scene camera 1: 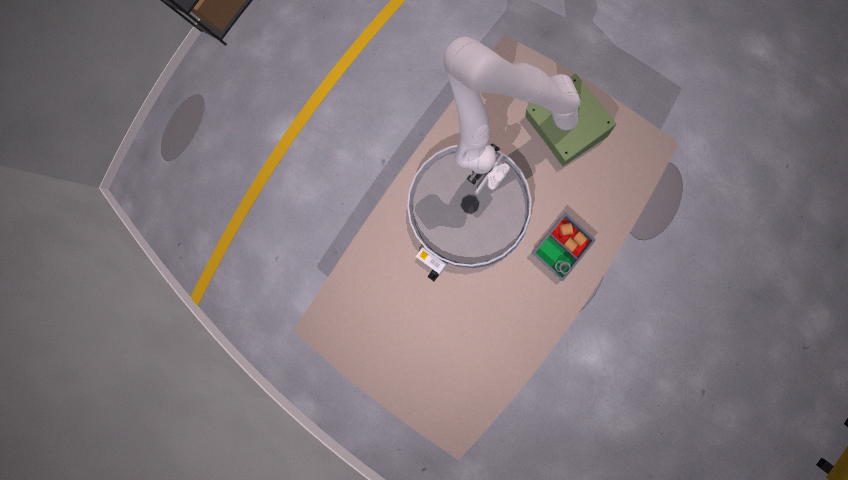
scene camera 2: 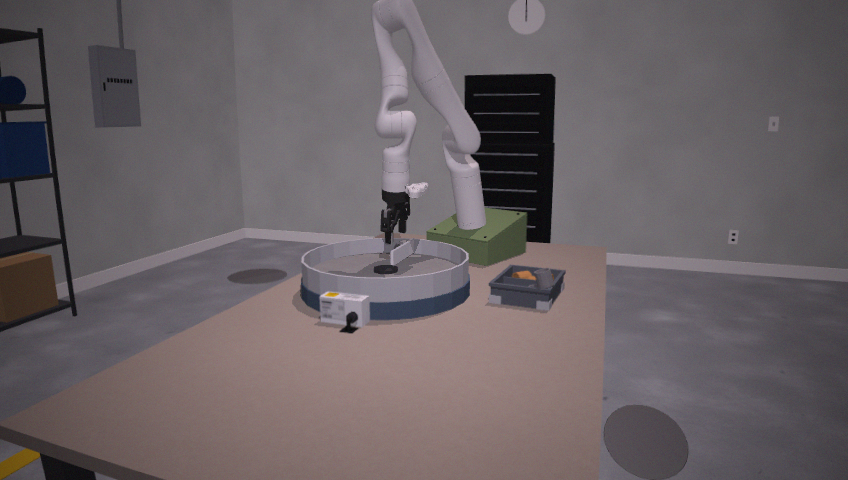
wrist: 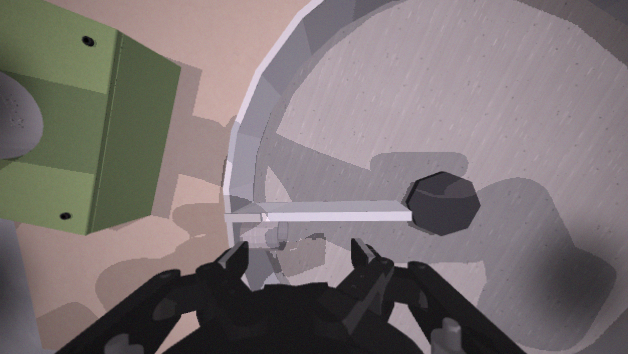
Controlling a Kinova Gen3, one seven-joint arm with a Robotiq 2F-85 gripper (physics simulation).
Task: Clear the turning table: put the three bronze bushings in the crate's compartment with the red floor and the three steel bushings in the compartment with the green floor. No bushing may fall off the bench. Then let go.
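Pixels of known places: gripper, fingertip midpoint: (scene camera 2: pixel 395 238) (wrist: pixel 300 250); arm's base, origin of the base link: (scene camera 1: pixel 565 117) (scene camera 2: pixel 472 224).
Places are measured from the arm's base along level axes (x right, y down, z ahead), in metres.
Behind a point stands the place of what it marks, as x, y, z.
The turning table (scene camera 1: pixel 499 237) {0.031, 0.047, 0.490} (scene camera 2: pixel 392 290) {0.105, 0.034, 0.634} (wrist: pixel 400 100) {0.064, 0.047, 0.413} has a raised rim and a pale fixed bar (scene camera 2: pixel 403 252) {0.154, 0.026, 0.321} (wrist: pixel 340 216) {0.160, 0.006, 0.336}. A steel bushing (wrist: pixel 264 235) {0.170, 0.010, 0.261} lies on its side between the bar and the rim in the wrist view. My gripper (scene camera 1: pixel 484 162) {0.180, -0.008, 0.299} (scene camera 2: pixel 394 233) {0.180, -0.008, 0.299} (wrist: pixel 300 250) {0.180, -0.008, 0.299} is open and empty above the turning table, near that bushing; the arm largely hides it from above. The crate (scene camera 1: pixel 550 232) {-0.120, 0.051, 0.392} (scene camera 2: pixel 516 296) {-0.159, 0.077, 0.497} holds three bronze bushings, (scene camera 1: pixel 566 228) {-0.165, 0.056, 0.352} (scene camera 1: pixel 579 238) {-0.224, 0.057, 0.360} (scene camera 1: pixel 571 244) {-0.206, 0.057, 0.393}, on its red floor. Steel (scene camera 1: pixel 562 267) {-0.209, 0.046, 0.480} (scene camera 2: pixel 543 278) {-0.220, 0.029, 0.498} stands on the green floor; the number of bushings there is unclear.
A dark round hub (scene camera 1: pixel 469 204) {0.174, 0.040, 0.437} (scene camera 2: pixel 385 269) {0.170, 0.039, 0.451} (wrist: pixel 442 204) {0.173, 0.039, 0.435} sits at the table's centre. The green robot base (scene camera 1: pixel 586 121) {-0.073, -0.013, -0.019} (scene camera 2: pixel 484 237) {-0.051, 0.018, 0.120} (wrist: pixel 140 135) {0.032, 0.063, 0.090} stands behind the turning table. A white box (scene camera 1: pixel 429 260) {0.207, 0.042, 0.670} (scene camera 2: pixel 343 308) {0.199, 0.063, 0.689} with a black knob is at the front rim.
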